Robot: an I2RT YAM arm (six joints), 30 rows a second.
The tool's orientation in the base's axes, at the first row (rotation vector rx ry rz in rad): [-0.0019, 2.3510, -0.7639]
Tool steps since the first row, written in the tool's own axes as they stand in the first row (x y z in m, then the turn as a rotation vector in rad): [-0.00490, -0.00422, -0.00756, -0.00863, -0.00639, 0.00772]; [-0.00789, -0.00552, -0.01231, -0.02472, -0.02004, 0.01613]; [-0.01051, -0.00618, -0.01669, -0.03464, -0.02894, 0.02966]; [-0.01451, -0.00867, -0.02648, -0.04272, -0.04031, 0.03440]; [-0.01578, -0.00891, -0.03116, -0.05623, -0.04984, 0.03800]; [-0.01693, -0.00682, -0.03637, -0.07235, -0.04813, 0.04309]
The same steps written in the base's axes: [-0.00143, 0.00141, 0.00974, 0.01011, -0.00768, 0.00371]; [-0.00214, 0.00339, 0.01511, 0.02509, -0.02030, 0.01520]; [-0.00280, 0.00565, 0.01969, 0.03917, -0.03286, 0.01742]; [-0.00592, 0.00948, 0.02936, 0.04614, -0.04321, 0.02524]; [-0.00773, 0.01198, 0.03311, 0.05704, -0.05040, 0.03600]; [-0.00951, 0.01666, 0.03589, 0.07301, -0.04853, 0.04149]
